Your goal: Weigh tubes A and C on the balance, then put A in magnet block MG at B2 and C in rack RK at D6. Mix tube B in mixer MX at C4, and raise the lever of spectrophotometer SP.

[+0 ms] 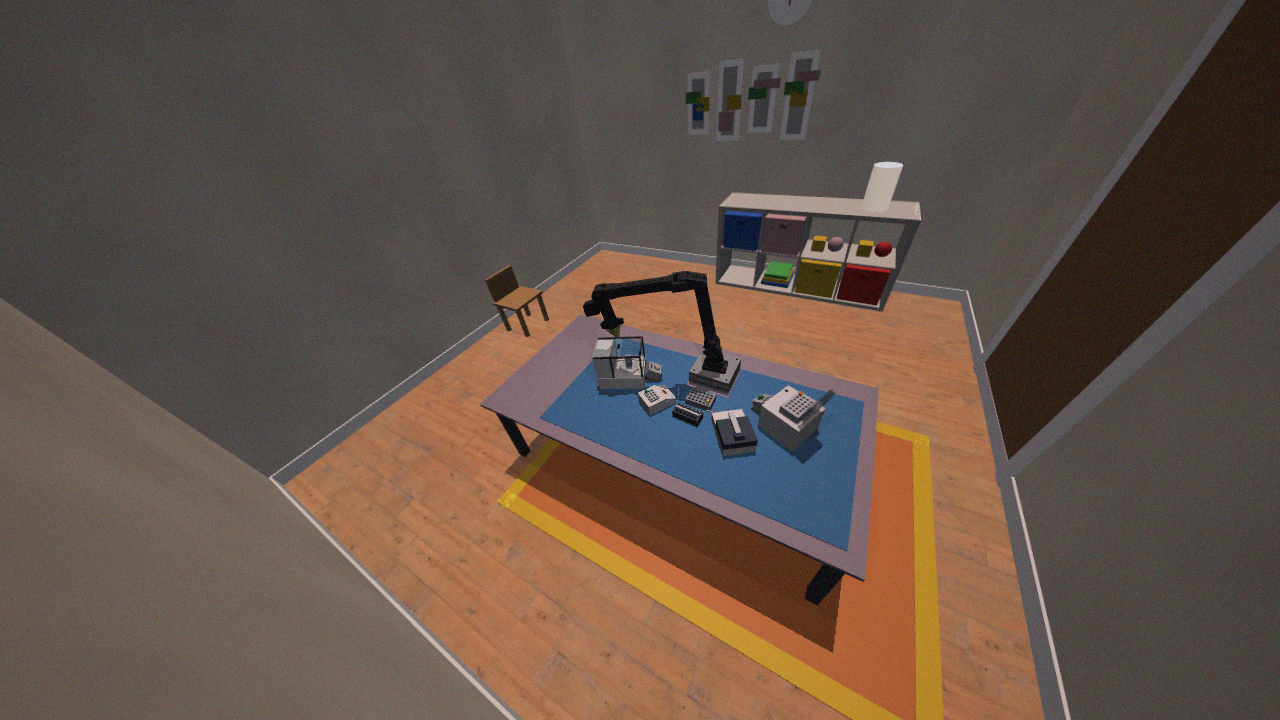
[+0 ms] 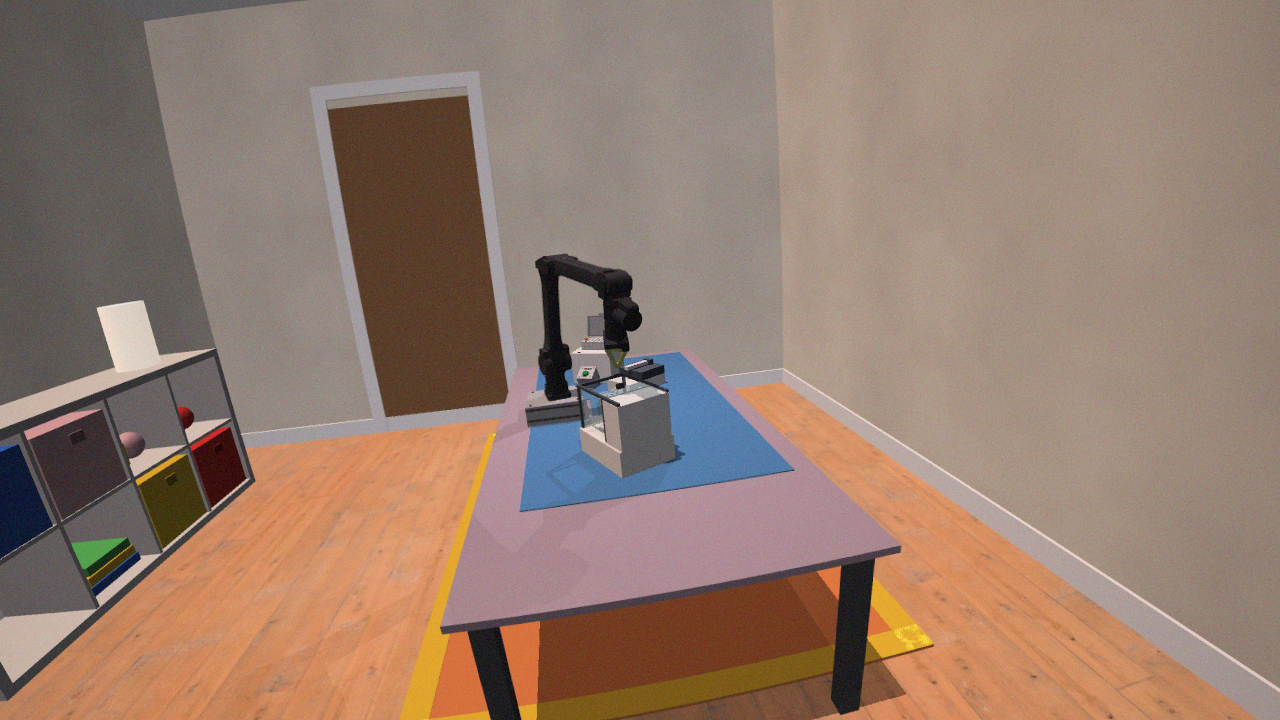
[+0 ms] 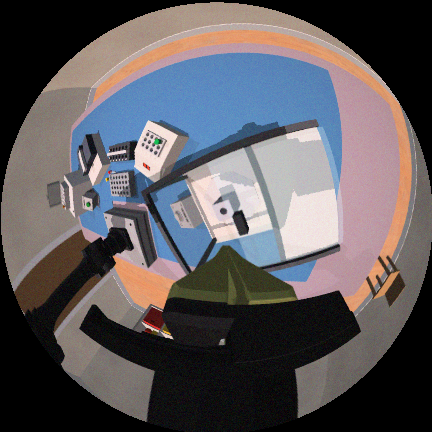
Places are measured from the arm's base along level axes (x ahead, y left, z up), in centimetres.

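Pixels of known places: gripper, between the fingertips: (image 1: 618, 338) (image 2: 617, 367) (image 3: 224, 251); arm's base, origin of its link: (image 1: 714, 366) (image 2: 557, 395) (image 3: 121, 237).
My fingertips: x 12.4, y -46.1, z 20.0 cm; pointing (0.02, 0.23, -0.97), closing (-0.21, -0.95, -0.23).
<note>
For each thing: its top centre in the pictures, then the offset to it from my fingertips. "spot": a spot on its surface instead. Level surfaces: height alone.
- balance, centre of its top: (image 3: 208, 233) (image 2: 613, 380) (image 1: 626, 345) dy +3.1, dx -0.9, dz -4.6 cm
- small dark handle, a spot on its surface: (image 3: 240, 221) spot: dy -0.7, dx +0.6, dz -4.6 cm
- pan, a spot on its surface: (image 3: 222, 210) spot: dy +3.5, dx -1.3, dz -13.2 cm
- white mixer, centre of its top: (image 3: 146, 152) (image 1: 656, 392) dy +22.6, dx +12.8, dz -19.9 cm
- green-capped tube, centre of its top: (image 3: 155, 141) dy +17.8, dx +14.3, dz -18.1 cm
- grey rack, centre of its top: (image 3: 118, 184) (image 1: 700, 396) dy +43.0, dx +6.8, dz -23.8 cm
- dark magnet block, centre of its top: (image 3: 114, 152) (image 1: 687, 410) dy +39.4, dx +18.0, dz -22.1 cm
- mat, height of its surface: dz -26.9 cm
- table, height of its surface: dz -27.1 cm
My gripper (image 1: 613, 332) (image 2: 616, 357) (image 3: 224, 251) is shut with nothing between its olive fingers. It hangs just above the top edge of the balance (image 1: 617, 365) (image 2: 637, 427) (image 3: 306, 209), a white box with a glass case at the left end of the blue mat. A small dark handle (image 3: 240, 221) sits on the case near my fingertips. The pan (image 3: 222, 210) shows through the glass, and I see no tube on it. The white mixer (image 1: 656, 397) (image 3: 158, 148) holds a green-capped tube (image 3: 157, 141). The grey rack (image 1: 699, 397) (image 3: 122, 183) and the dark magnet block (image 1: 687, 413) (image 3: 122, 151) lie beyond it.
The arm's base (image 1: 715, 369) (image 3: 130, 231) stands at the mat's back edge. Two more instruments (image 1: 733, 432) (image 1: 790, 413) sit to the right on the mat (image 1: 716, 475). A chair (image 1: 515, 297) and a shelf unit (image 1: 819, 206) stand on the floor behind the table (image 2: 626, 555).
</note>
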